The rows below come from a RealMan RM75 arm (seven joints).
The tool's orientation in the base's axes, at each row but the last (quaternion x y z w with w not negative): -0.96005 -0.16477 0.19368 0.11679; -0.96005 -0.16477 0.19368 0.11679; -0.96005 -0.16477 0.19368 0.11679; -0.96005 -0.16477 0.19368 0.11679; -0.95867 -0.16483 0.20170 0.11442; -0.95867 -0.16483 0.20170 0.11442; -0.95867 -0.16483 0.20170 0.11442; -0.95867 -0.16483 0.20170 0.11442; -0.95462 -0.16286 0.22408 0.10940
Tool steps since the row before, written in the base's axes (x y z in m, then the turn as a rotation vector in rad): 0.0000 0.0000 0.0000 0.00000 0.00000 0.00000; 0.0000 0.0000 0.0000 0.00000 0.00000 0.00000; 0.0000 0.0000 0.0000 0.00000 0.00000 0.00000; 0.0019 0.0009 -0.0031 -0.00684 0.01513 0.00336; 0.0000 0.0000 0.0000 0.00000 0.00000 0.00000; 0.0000 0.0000 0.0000 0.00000 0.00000 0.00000; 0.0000 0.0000 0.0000 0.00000 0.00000 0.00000; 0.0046 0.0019 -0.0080 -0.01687 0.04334 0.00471; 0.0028 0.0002 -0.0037 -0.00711 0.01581 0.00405
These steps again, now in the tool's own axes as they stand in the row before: 0.0000 0.0000 0.0000 0.00000 0.00000 0.00000; 0.0000 0.0000 0.0000 0.00000 0.00000 0.00000; 0.0000 0.0000 0.0000 0.00000 0.00000 0.00000; 0.0030 0.0006 0.0021 -0.00160 -0.01672 0.00222; 0.0000 0.0000 0.0000 0.00000 0.00000 0.00000; 0.0000 0.0000 0.0000 0.00000 0.00000 0.00000; 0.0000 0.0000 0.0000 0.00000 0.00000 0.00000; 0.0075 0.0018 0.0055 -0.00053 -0.04575 0.00958; 0.0039 0.0016 0.0020 -0.00192 -0.01760 0.00190
